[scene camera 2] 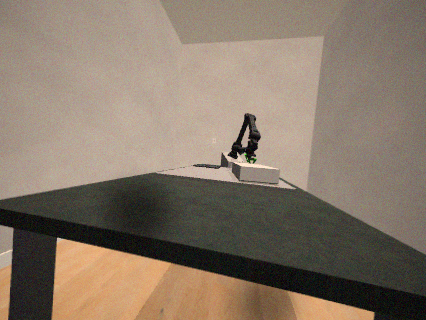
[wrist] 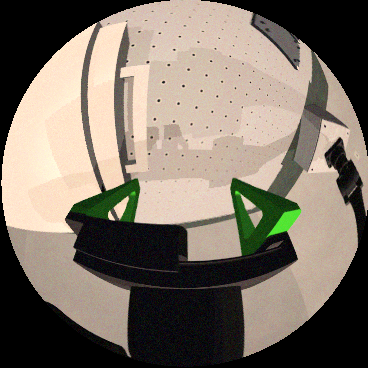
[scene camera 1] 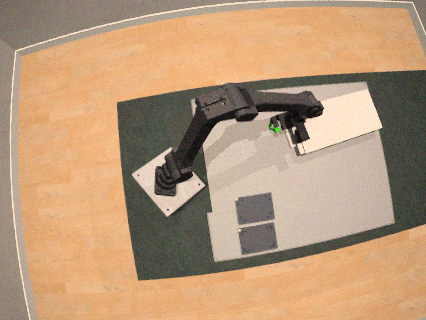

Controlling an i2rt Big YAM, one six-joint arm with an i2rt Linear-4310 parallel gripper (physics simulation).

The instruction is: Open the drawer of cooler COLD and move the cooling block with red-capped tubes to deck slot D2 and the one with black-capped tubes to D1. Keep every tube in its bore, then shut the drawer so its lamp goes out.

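Frame: origin at the arm's base, x ahead, y left, z up, level; metres.
Where they show: gripper, fingertip midpoint: (wrist: 184, 182) (scene camera 1: 277, 124); arm's base, origin of the base link: (scene camera 2: 232, 156) (wrist: 334, 151) (scene camera 1: 165, 181).
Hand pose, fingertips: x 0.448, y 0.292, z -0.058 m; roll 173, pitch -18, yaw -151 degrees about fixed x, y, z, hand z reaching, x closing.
Each offset is from my fingertips to the centre of the thing. "spot": to the spot under its first point. Level surfaces: height alone.
The white cooler (scene camera 1: 345, 120) (scene camera 2: 257, 173) (wrist: 47, 125) is a low box on the deck. In the wrist view its front panel (wrist: 106, 100) stands beside a narrow dark gap, with a pale bar handle @(spot: 0.056 m ahead, 0.042 m right, 0.028 m down) (wrist: 142, 115) in front. No label or lamp is readable, and no cooling block or tube shows. Two dark grey deck slots @(spot: 0.065 m back, 0.366 m right, 0.062 m down) (scene camera 1: 255, 208) @(spot: 0.038 m back, 0.499 m right, 0.061 m down) (scene camera 1: 258, 238) lie side by side; which is D1 or D2 cannot be read. My gripper (wrist: 184, 182) is open and empty at the cooler's front. In the wrist view, its left fingertip appears near the handle's lower end.
The pale perforated deck @(0.073 m down) (scene camera 1: 330, 190) (wrist: 200, 100) lies on the dark green table @(0.086 m down) (scene camera 1: 165, 250) (scene camera 2: 210, 215). My arm's white base plate (scene camera 1: 150, 182) is at the left. The arm arches over the deck's far side to the cooler.
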